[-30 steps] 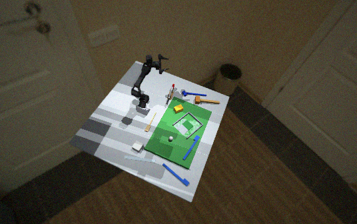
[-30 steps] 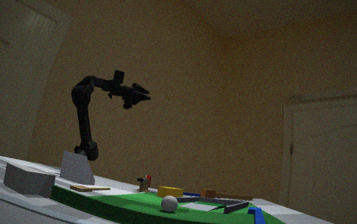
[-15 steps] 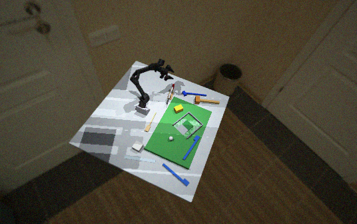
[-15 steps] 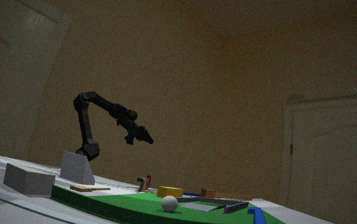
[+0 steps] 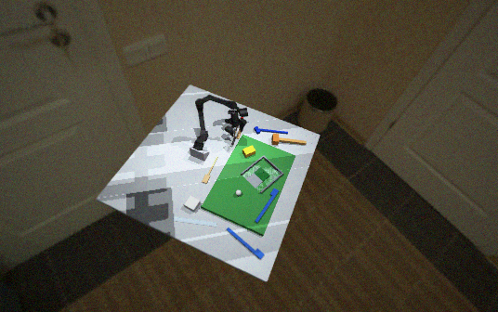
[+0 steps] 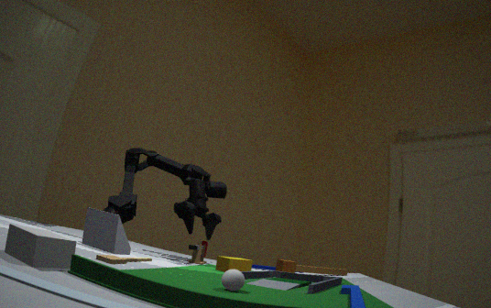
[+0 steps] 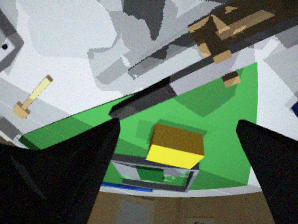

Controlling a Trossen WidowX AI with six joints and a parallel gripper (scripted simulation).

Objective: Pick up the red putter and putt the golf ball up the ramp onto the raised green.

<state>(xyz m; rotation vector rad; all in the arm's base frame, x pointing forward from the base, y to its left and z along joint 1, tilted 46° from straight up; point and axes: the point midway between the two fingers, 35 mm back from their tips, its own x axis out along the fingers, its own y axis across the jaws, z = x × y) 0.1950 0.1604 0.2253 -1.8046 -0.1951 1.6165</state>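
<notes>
The red putter is 30 mm behind my gripper tip, 70 mm to the left of it and 40 mm below it. Also, from my gripper tip: yellow block: 140 mm ahead, 50 mm to the right, 70 mm below; then wooden stand: 30 mm behind, 80 mm to the left, 60 mm below; then green mat: 280 mm ahead, 250 mm to the right, 100 mm below.
</notes>
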